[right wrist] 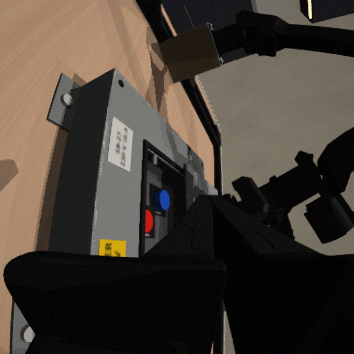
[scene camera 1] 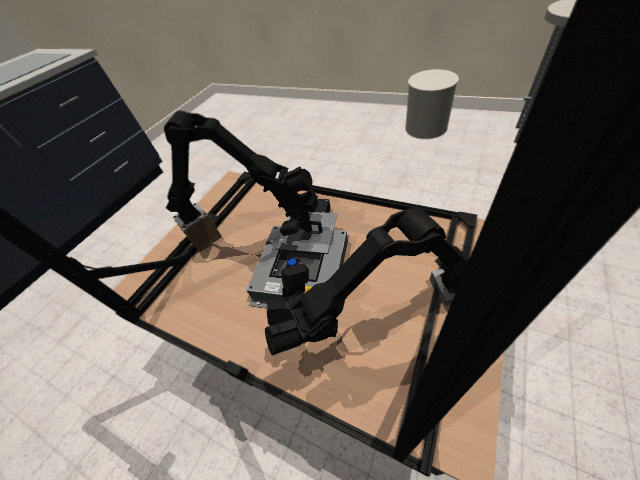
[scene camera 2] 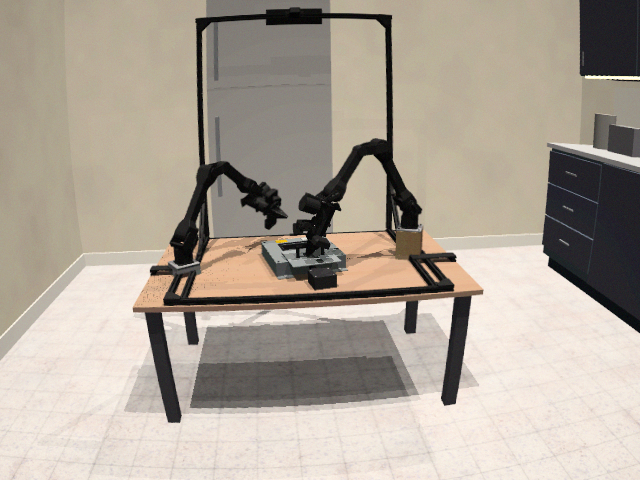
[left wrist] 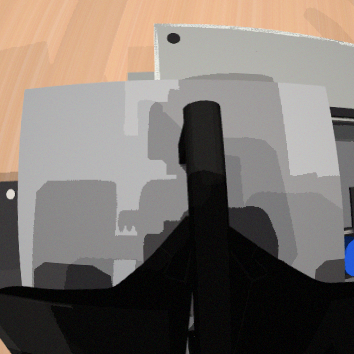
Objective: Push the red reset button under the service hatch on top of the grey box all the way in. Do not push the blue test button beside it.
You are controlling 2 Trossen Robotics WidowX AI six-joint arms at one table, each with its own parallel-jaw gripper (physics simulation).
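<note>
The grey box (scene camera 1: 267, 281) (scene camera 2: 280, 264) (right wrist: 119, 197) lies flat mid-table. Its light grey service hatch (scene camera 1: 322, 232) (left wrist: 88, 140) is slid back off a dark opening. My left gripper (scene camera 1: 302, 224) (scene camera 2: 314, 244) (left wrist: 199, 223) is shut on the hatch's black handle (left wrist: 201, 140). In the opening sit the red reset button (right wrist: 148, 221) and the blue test button (scene camera 1: 291, 262) (right wrist: 161, 200) (left wrist: 349, 258). My right gripper (scene camera 1: 294, 276) (scene camera 2: 279, 214) (right wrist: 206, 203) is shut and empty. It hovers above the box by the opening and hides the red button in scene camera 1.
A small black block (scene camera 1: 324, 206) (scene camera 2: 323, 278) sits against the box's hatch end. A brown block (scene camera 1: 201, 230) (scene camera 2: 409, 242) stands at the left arm's base. Black frame rails (scene camera 1: 237, 371) border the table. A grey bin (scene camera 1: 431, 102) and a dark cabinet (scene camera 1: 109, 138) stand on the floor.
</note>
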